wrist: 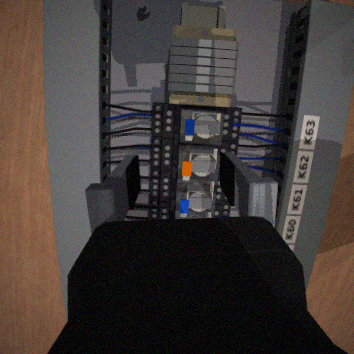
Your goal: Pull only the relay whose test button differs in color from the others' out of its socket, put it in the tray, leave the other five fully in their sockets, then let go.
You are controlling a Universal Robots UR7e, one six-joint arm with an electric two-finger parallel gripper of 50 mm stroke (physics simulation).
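Places are measured from the arm's base along level axes (x left, y back, z up), in millimetres.
Pixels of known places: gripper, fingertip midpoint: (179, 170).
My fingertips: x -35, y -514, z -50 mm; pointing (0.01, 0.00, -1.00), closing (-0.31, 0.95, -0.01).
For each thing: its top centre in the pictures, then the offset to it from my fingertips. "*": a spot on its surface instead. Level surfaces: height alone.
- clear relay, middle of its top: (198, 169) dz -12, dx -1, dy +13 mm
- K60, surface spot: (303, 165) * dz -39, dx -21, dy +97 mm
- wooden surface, its level: dz -82 mm
A clear relay (202, 164) with an orange test button sits in its socket, second from the top of the column, in the middle of the wrist view. The relay above it (206, 126) and the relay below it (200, 201) have blue buttons and sit in their sockets. My gripper (179, 170) is open and empty. Its fingertips stand to the left and right of the column, around the level of the orange-button and the lower blue-button relays; their height above the relays is hard to tell. The gripper body hides the lower part of the column. The tray does not show.
A block of grey terminals (202, 65) with tan end pieces stands above the column. Slotted wire ducts (75, 125) (327, 100) run along both sides, with black and blue wires between. Labels K63 to K60 (303, 165) are on the right duct. A wooden surface (22, 200) lies outside.
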